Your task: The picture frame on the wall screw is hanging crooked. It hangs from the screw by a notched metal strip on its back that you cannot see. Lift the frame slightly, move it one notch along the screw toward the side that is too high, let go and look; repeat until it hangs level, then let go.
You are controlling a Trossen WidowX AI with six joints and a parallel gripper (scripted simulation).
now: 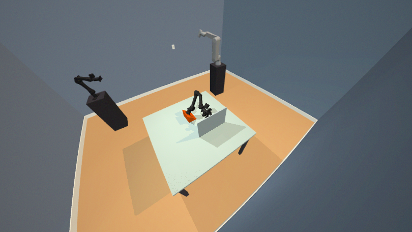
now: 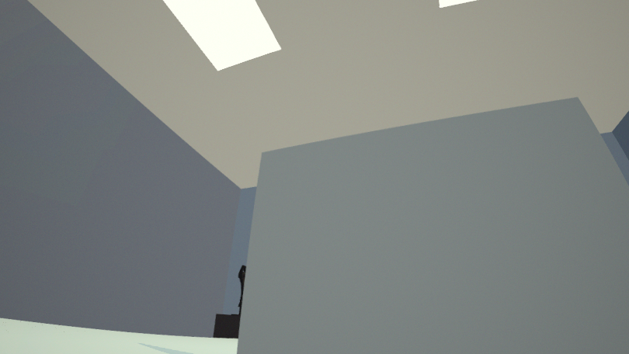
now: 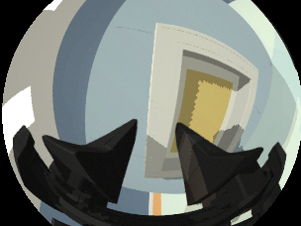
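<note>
Now: gripper tip 50 mm above the picture frame, 20 mm to the left of it and 10 mm short of it. The rest, counted from my gripper tip: wall panel: 70 mm below, 20 mm ahead.
</note>
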